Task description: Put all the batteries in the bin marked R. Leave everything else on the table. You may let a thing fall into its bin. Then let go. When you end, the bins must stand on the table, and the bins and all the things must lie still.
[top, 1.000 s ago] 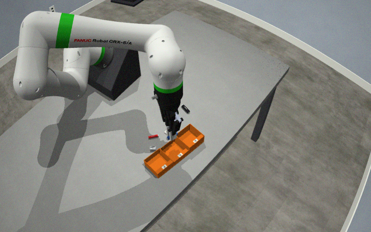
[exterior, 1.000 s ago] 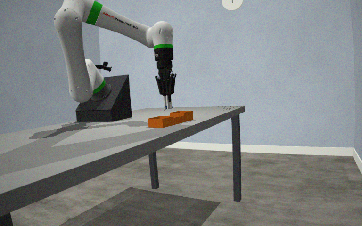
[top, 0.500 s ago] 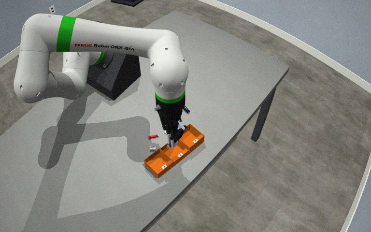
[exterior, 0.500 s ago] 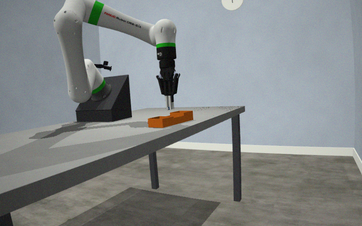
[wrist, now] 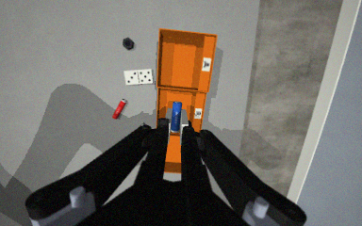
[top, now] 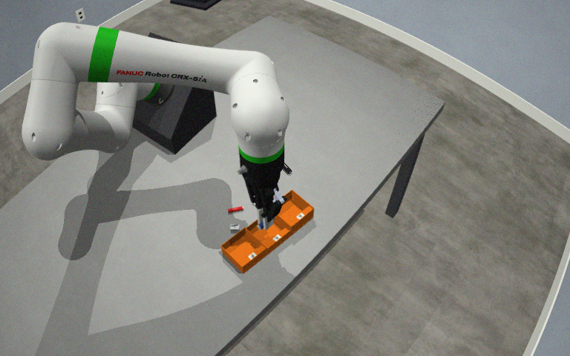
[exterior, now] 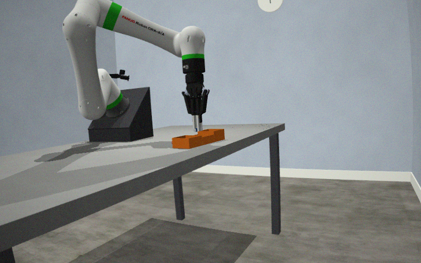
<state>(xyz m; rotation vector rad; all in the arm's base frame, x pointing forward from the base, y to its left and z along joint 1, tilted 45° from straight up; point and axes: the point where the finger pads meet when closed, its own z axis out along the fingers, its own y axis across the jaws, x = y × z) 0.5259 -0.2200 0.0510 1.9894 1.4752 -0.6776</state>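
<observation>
Right now the orange bin is 1 cm ahead of my hand and 6 cm below it. From my hand the other things lie so: blue battery 3 cm below; then white domino 6 cm behind, 7 cm to the left, 8 cm below; then red battery 11 cm behind, 2 cm to the left, 8 cm below.
</observation>
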